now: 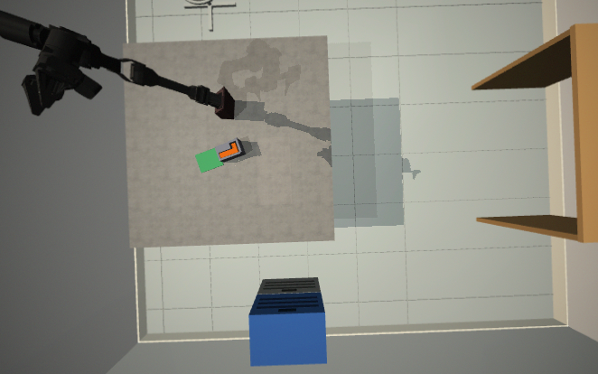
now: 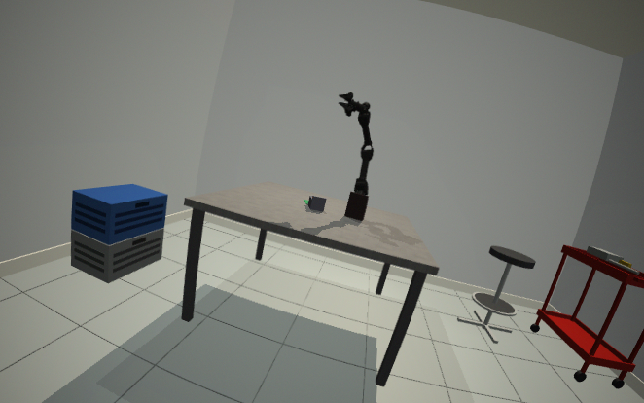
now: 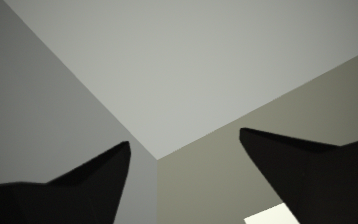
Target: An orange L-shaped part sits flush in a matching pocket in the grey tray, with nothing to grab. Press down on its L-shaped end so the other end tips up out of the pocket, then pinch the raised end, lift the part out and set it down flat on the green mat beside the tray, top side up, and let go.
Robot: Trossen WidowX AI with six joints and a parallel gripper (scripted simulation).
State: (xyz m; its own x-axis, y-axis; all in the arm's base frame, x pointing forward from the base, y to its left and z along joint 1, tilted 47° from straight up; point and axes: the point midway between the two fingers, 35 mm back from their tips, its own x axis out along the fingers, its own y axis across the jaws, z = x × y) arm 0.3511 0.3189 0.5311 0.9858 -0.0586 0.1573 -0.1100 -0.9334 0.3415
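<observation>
My gripper tip is 720 mm above the orange L-shaped part, 190 mm to the right of it and 30 mm past it. From my gripper tip the other things lie so: green mat: 790 mm below, 30 mm to the left, 10 mm ahead.
</observation>
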